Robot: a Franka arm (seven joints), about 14 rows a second.
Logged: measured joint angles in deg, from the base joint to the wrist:
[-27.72, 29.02, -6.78, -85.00, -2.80, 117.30, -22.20]
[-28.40, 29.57, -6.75, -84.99, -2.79, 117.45, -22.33]
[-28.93, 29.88, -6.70, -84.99, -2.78, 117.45, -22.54]
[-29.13, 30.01, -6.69, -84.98, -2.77, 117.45, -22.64]
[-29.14, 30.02, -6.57, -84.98, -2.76, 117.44, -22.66]
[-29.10, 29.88, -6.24, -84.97, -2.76, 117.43, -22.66]
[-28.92, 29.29, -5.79, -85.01, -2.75, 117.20, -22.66]
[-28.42, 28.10, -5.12, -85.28, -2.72, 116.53, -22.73]
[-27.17, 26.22, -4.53, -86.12, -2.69, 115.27, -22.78]
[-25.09, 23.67, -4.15, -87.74, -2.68, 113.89, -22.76]
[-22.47, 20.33, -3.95, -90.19, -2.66, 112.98, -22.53]
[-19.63, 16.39, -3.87, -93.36, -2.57, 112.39, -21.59]
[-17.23, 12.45, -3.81, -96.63, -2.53, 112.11, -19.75]
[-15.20, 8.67, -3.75, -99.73, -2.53, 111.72, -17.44]
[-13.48, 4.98, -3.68, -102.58, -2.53, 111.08, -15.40]
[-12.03, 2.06, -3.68, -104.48, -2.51, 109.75, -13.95]
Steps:
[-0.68, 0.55, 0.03, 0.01, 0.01, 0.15, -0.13]
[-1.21, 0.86, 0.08, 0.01, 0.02, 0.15, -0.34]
[-1.41, 0.99, 0.09, 0.02, 0.03, 0.15, -0.44]
[-1.42, 1.00, 0.21, 0.02, 0.04, 0.14, -0.46]
[-1.38, 0.86, 0.54, 0.03, 0.04, 0.13, -0.46]
[-1.20, 0.27, 0.99, -0.01, 0.05, -0.10, -0.46]
[-0.70, -0.92, 1.66, -0.28, 0.08, -0.77, -0.53]
[0.55, -2.80, 2.25, -1.12, 0.11, -2.03, -0.58]
[2.63, -5.35, 2.63, -2.74, 0.12, -3.41, -0.56]
[5.25, -8.69, 2.83, -5.19, 0.14, -4.32, -0.33]
[8.09, -12.63, 2.91, -8.36, 0.23, -4.91, 0.61]
[10.49, -16.57, 2.97, -11.63, 0.27, -5.19, 2.45]
[12.52, -20.35, 3.03, -14.73, 0.27, -5.58, 4.76]
[14.24, -24.04, 3.10, -17.58, 0.27, -6.22, 6.80]
[15.69, -26.96, 3.10, -19.48, 0.29, -7.55, 8.25]

